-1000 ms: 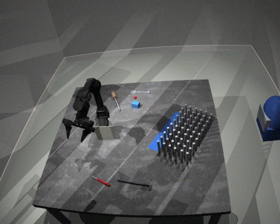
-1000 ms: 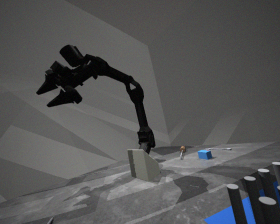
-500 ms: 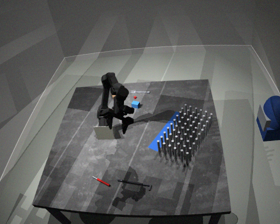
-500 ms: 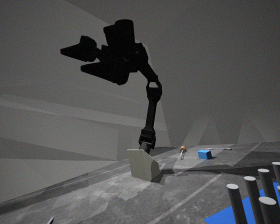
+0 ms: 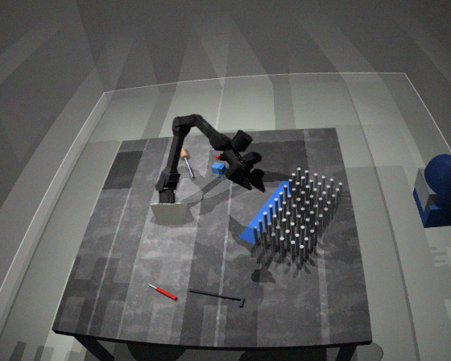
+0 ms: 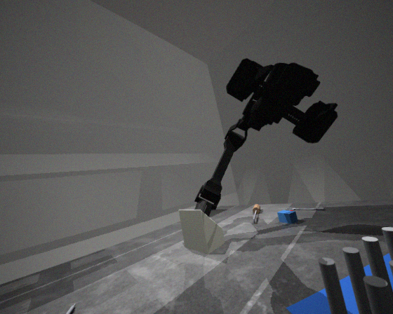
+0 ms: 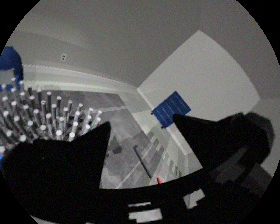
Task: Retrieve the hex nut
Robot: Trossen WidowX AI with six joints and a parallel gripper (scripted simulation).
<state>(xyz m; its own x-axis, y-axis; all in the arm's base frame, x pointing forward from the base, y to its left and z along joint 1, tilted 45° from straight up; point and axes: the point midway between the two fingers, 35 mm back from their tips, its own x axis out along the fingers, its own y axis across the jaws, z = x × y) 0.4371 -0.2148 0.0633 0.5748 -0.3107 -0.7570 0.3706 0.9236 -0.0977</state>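
Right now my gripper tip is 570 mm to the right of the small red piece, 310 mm above it and 290 mm past it. From my gripper tip the other things lie so: blue taped strip 320 mm below, 200 mm to the left, 10 mm ahead; then red-handled tool 410 mm behind, 310 mm below, 270 mm to the right; then blue cube 460 mm to the left, 300 mm below, 260 mm behind.
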